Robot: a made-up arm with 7 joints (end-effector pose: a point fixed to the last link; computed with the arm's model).
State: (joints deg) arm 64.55 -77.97 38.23 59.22 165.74 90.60 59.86
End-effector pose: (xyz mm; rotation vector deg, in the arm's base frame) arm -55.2 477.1 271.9 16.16 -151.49 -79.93
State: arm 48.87 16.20 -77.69 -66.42 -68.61 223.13 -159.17
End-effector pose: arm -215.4 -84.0 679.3 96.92 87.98 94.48
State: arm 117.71 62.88 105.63 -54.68 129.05 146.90 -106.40
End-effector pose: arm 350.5 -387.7 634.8 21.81 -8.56 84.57
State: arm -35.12 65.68 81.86 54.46 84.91 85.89 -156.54
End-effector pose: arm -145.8 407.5 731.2 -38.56 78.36 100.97
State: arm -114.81 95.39 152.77 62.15 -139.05 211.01 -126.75
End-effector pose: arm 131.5 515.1 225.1 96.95 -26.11 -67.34
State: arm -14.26 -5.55 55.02 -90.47 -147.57 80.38 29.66
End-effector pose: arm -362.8 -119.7 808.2 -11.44 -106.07 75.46
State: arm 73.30 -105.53 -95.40 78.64 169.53 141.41 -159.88
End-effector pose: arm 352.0 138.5 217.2 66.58 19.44 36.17
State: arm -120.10 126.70 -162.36 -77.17 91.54 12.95 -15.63
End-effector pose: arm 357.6 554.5 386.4 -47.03 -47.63 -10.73
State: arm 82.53 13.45 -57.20 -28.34 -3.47 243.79 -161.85
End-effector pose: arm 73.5 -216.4 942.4 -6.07 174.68 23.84
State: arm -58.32 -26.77 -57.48 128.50 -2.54 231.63 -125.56
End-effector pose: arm -135.0 -160.6 546.0 -0.27 24.97 -55.87
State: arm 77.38 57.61 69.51 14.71 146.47 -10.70 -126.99
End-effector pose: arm -269.9 -651.7 715.8 130.55 31.09 27.20
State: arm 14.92 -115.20 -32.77 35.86 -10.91 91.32 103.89
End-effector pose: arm 636.3 38.2 87.3 -143.40 75.79 -54.83
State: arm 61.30 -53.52 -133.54 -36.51 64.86 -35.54 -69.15
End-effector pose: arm 350.0 582.3 727.2 51.26 90.61 -11.33
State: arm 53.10 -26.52 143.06 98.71 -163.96 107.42 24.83
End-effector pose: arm -78.6 -189.7 736.6 98.46 -27.54 -74.80
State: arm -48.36 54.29 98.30 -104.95 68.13 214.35 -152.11
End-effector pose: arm -414.8 99.7 614.7 -45.69 49.08 -65.03
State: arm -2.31 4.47 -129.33 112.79 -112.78 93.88 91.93
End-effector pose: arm -75.2 -442.3 681.3 67.21 -97.35 24.21
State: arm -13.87 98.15 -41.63 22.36 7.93 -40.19 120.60
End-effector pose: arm -724.9 -107.0 457.6 5.26 59.32 -43.84
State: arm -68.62 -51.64 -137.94 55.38 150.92 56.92 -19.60
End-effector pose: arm -299.2 -333.0 871.9 22.39 -51.68 91.76
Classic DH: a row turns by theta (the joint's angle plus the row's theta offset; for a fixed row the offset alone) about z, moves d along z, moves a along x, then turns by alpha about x. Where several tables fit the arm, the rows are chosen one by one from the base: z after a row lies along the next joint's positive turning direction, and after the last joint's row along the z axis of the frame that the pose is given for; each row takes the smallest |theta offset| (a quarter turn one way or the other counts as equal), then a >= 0, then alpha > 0; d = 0 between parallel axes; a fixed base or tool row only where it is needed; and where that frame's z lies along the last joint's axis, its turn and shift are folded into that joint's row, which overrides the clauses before.
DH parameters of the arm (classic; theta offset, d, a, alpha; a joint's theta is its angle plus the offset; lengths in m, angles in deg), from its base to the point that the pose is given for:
joint 1: 0 0.3996 0 90
joint 2: 0 0.0595 0 -90
joint 3: 0 0.3409 0.0128 -90
joint 4: 0 0.0395 -0.0162 90
joint 5: 0 0.2954 0 90
joint 6: 90 0.1164 0.1427 90
joint 7: 0 0.0195 0 0

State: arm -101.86 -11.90 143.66 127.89 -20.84 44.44 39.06
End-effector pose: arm 272.3 218.1 658.1 -172.73 -22.44 -29.27
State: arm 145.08 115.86 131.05 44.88 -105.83 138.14 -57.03
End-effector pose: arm 404.0 -146.8 -12.5 -36.21 -170.19 -4.47
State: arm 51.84 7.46 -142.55 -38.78 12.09 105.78 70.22
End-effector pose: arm -92.9 177.2 887.7 -15.03 69.44 155.79
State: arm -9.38 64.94 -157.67 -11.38 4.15 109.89 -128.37
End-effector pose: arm -438.4 164.7 766.7 22.04 -39.77 -113.46
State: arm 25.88 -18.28 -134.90 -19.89 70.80 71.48 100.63
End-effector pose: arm 130.2 139.9 1073.9 -47.91 6.93 -115.32
